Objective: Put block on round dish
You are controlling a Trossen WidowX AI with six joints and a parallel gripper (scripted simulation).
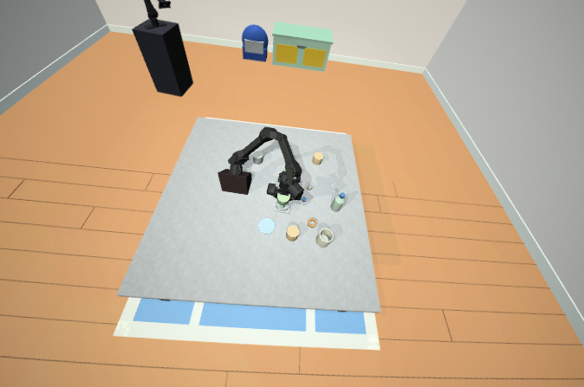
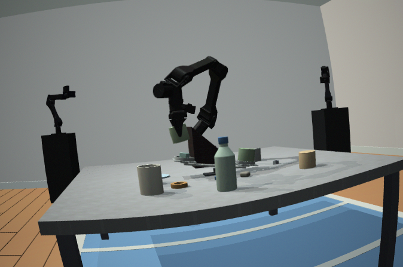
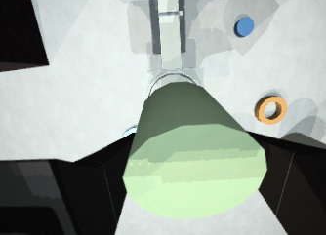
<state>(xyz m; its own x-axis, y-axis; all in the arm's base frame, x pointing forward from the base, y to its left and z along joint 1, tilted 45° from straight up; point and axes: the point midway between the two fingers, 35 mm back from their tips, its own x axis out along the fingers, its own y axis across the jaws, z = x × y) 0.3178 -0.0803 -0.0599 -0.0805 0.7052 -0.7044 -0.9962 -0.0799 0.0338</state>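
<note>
Now: gripper tip 8 cm above the block and 1 cm to the right of it. The rest, counted from my gripper tip: blue piece (16 cm below, 13 cm ahead, 12 cm to the left); pale blue round dish (17 cm below, 11 cm to the right, 6 cm behind); small balance (15 cm below, 14 cm to the left).
</note>
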